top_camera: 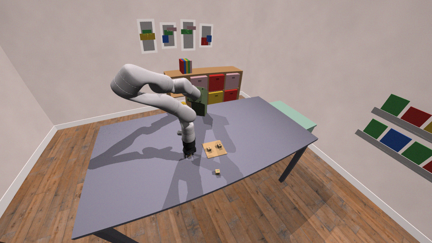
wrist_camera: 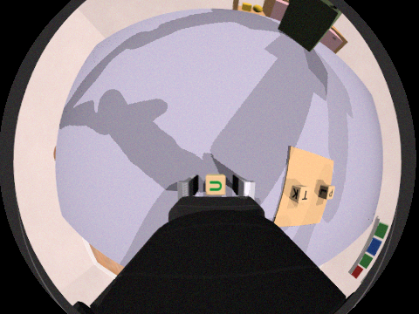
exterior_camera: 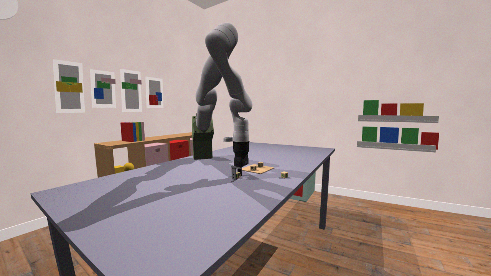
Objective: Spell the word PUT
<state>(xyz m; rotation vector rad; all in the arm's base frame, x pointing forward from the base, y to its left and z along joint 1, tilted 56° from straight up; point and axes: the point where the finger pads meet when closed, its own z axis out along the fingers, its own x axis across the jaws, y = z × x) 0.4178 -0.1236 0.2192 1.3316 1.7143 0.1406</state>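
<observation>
My hand is 18 cm to the right of the tan mat, 3 cm short of it and 2 cm above it. Also, from my hand: T block: 14 cm to the left, 3 cm ahead.
</observation>
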